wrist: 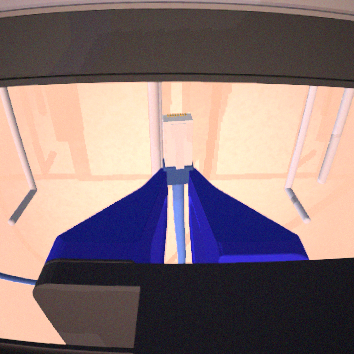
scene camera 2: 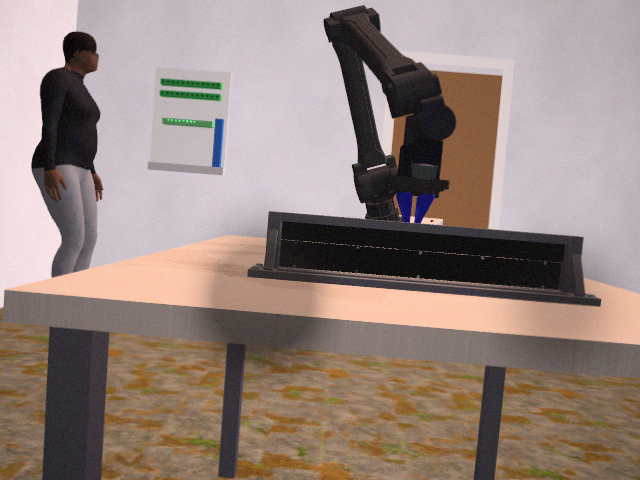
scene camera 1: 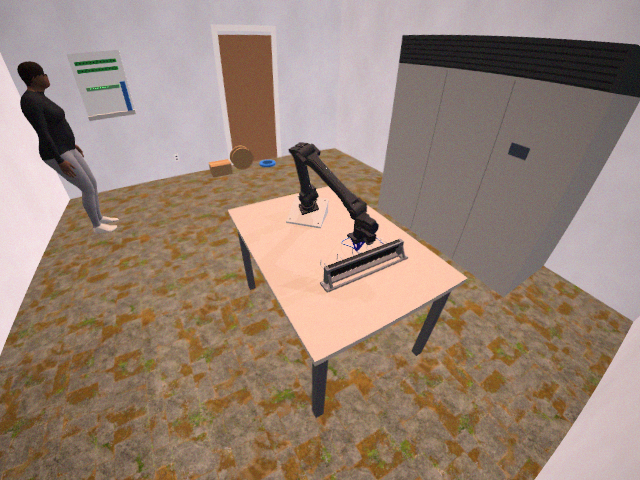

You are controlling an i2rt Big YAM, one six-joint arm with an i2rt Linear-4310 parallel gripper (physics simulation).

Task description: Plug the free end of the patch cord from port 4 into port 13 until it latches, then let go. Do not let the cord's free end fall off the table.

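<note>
My gripper has blue fingers, which are shut on the cord's plug. The pale, clear plug sticks out past the fingertips, its gold contacts facing the panel. The fingertips are at its blue rear end. The blue cord runs back between the fingers, and part of it shows at the wrist view's left edge. The long patch panel stands on the table. The plug is apart from the panel, on the arm's side. Port numbers and port openings cannot be made out.
Thin pale rods stick out behind the panel: one on the left, one close beside the plug and more on the right. The arm's base plate is at the table's far end. A person stands by the wall.
</note>
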